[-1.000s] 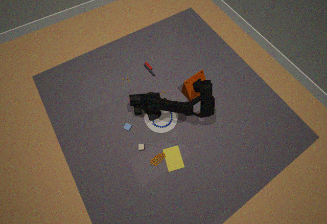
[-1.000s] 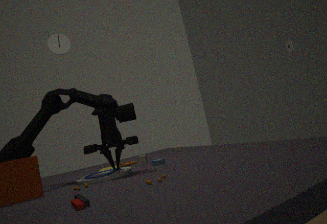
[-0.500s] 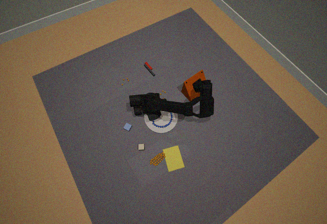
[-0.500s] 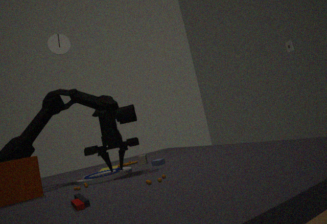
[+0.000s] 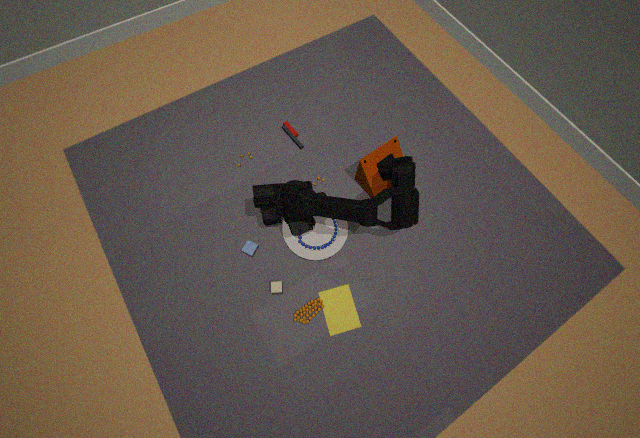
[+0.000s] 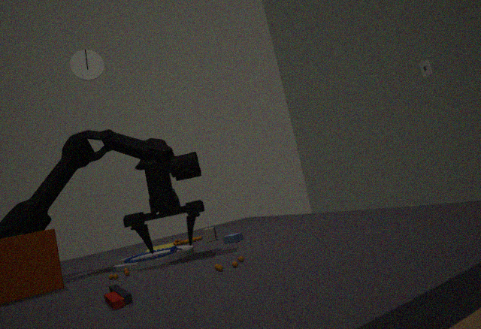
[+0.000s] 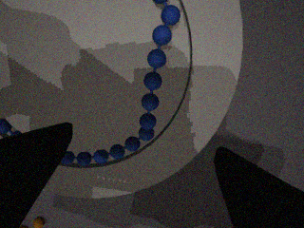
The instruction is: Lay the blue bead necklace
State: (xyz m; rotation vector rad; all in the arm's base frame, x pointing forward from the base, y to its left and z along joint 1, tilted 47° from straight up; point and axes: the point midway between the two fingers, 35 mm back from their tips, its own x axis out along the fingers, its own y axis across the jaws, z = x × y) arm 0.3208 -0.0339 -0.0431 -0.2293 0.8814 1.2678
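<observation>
The round white bead board lies 6 cm to the left of my gripper tip, 3 cm behind it and 1 cm below it. Round my gripper tip: cream cube 17 cm ahead, 13 cm to the left; then yellow sheet 28 cm to the left, 6 cm ahead, 2 cm below; then light blue cube 16 cm ahead, 1 cm to the right, 1 cm below.
</observation>
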